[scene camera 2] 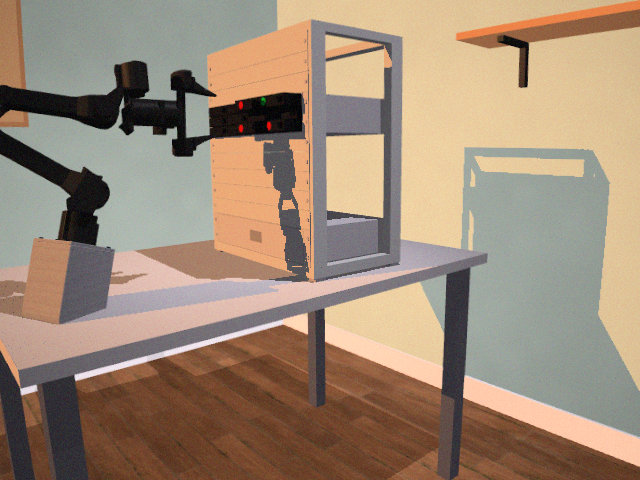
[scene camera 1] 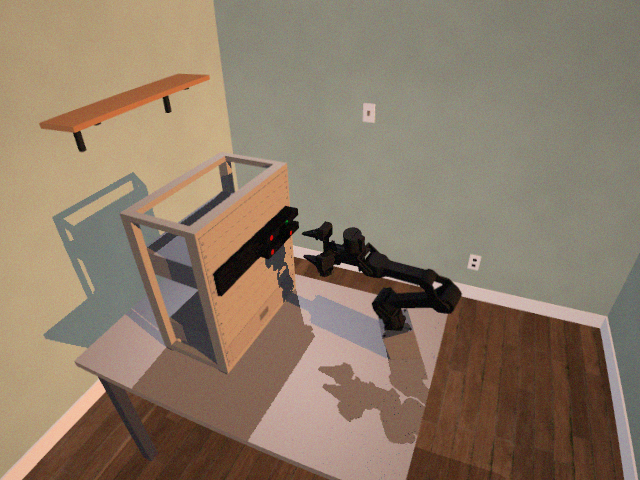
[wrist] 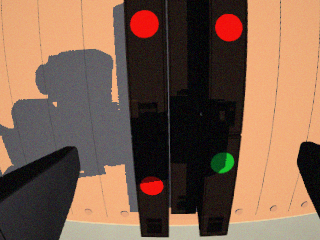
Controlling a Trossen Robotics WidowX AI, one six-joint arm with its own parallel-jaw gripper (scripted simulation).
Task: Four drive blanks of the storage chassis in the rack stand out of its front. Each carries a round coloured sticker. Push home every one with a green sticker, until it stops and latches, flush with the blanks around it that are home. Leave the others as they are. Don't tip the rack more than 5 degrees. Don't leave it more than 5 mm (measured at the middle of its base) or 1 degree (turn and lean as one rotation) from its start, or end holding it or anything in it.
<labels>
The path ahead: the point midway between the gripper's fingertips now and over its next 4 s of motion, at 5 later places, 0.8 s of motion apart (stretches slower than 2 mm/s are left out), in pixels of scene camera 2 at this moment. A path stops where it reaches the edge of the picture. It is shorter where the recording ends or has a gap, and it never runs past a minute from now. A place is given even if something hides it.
My gripper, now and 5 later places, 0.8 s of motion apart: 216,116; 221,114; 224,112; 224,110; 228,108; 238,105
</labels>
